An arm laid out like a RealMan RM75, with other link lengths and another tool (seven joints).
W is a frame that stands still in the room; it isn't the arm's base.
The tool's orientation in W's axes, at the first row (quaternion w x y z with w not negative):
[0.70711, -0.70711, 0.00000, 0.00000]
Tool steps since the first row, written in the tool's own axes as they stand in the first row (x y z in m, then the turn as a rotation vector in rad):
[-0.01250, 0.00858, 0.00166, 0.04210, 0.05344, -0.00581]
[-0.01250, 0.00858, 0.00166, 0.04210, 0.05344, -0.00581]
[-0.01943, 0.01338, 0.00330, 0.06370, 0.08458, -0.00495]
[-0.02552, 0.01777, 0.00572, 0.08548, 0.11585, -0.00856]
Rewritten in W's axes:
[-0.01250, 0.00166, -0.00858, 0.04210, -0.00581, -0.05344]
[-0.01250, 0.00166, -0.00858, 0.04210, -0.00581, -0.05344]
[-0.01943, 0.00330, -0.01338, 0.06370, -0.00495, -0.08458]
[-0.02552, 0.00572, -0.01777, 0.08548, -0.00856, -0.11585]

